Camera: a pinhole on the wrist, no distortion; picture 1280 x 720 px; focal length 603.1 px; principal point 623.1 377.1 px. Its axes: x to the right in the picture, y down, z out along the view. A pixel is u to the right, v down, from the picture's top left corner.
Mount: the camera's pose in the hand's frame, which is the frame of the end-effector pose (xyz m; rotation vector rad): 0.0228 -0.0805 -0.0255 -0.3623 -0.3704 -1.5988
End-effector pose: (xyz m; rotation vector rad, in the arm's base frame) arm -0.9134 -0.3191 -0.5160 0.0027 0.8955 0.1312
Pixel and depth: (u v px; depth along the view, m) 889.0 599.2 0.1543
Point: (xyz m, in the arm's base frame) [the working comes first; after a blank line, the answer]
In the camera's frame: 0.0680 0.0568 0.1543

-0.7454 -0.3775 -0.4901
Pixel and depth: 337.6 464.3 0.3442
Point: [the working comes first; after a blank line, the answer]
In the camera's frame: -0.1629 0.0498 0.3442

-0.7215 -0.0840 -0.4379
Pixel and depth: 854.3 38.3 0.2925
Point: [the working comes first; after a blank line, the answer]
In the camera's frame: 0.1121 -0.1643 0.2925

-0.7781 -0.3614 -0.2281
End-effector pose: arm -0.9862 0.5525 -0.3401 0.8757 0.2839 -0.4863
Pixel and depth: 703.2 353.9 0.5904
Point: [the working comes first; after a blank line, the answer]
In the camera's frame: 0.0784 -0.0227 0.5904

-0.9045 0.1906 0.0650
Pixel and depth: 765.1 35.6 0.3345
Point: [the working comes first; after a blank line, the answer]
In the camera's frame: 0.0788 -0.1894 0.3345

-1.1126 0.3652 -0.0745
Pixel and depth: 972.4 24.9 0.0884
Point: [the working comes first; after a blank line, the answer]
In the camera's frame: 0.0512 -0.0516 0.0884

-1.0529 0.4565 -0.3361
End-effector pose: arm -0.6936 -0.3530 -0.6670 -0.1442 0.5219 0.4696
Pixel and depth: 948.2 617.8 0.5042
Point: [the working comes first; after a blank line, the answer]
In the camera's frame: 0.2718 0.2012 0.5042

-0.2351 -0.2284 -0.3005
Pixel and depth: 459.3 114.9 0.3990
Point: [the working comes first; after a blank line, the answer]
In the camera's frame: -0.1084 -0.1735 0.3990

-0.7716 -0.1580 -0.3576
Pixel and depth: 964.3 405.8 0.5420
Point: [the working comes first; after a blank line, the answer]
In the camera's frame: 0.3066 0.0258 0.5420

-0.3476 -0.2905 -0.1704
